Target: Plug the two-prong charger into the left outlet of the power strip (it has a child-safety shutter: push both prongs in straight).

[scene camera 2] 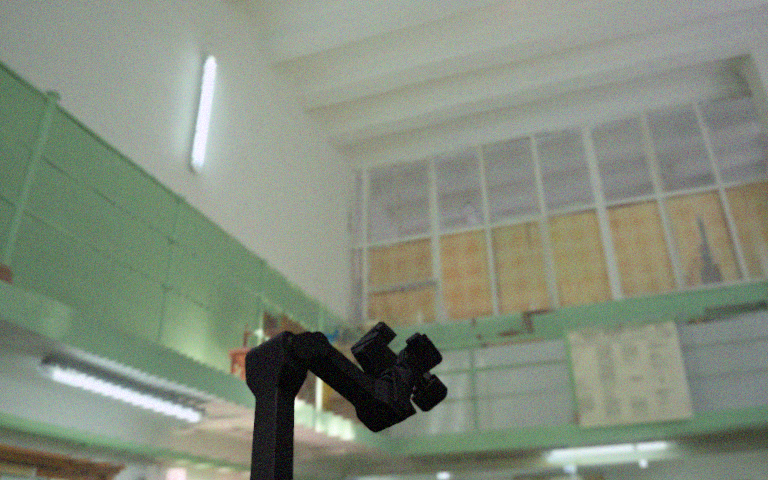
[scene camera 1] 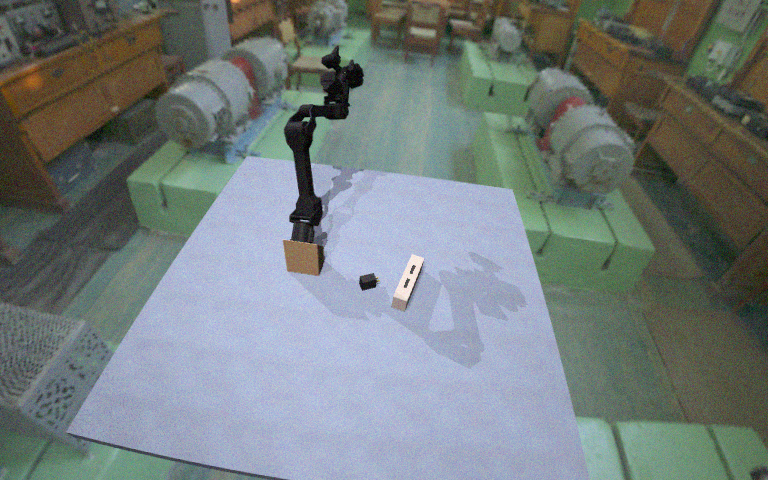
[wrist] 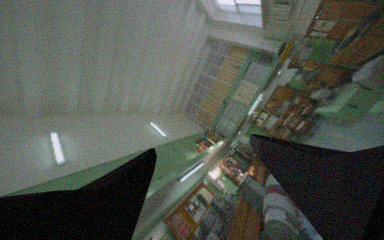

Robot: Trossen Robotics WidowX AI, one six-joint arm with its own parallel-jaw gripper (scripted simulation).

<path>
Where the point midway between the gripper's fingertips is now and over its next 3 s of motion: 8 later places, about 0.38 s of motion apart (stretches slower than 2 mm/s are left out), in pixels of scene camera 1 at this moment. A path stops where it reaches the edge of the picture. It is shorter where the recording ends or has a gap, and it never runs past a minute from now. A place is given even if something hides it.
The gripper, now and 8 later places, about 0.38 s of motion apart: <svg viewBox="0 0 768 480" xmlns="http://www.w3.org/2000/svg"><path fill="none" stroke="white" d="M344 53L358 71L375 92L388 106L404 126L418 146L428 165L436 185L440 208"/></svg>
</path>
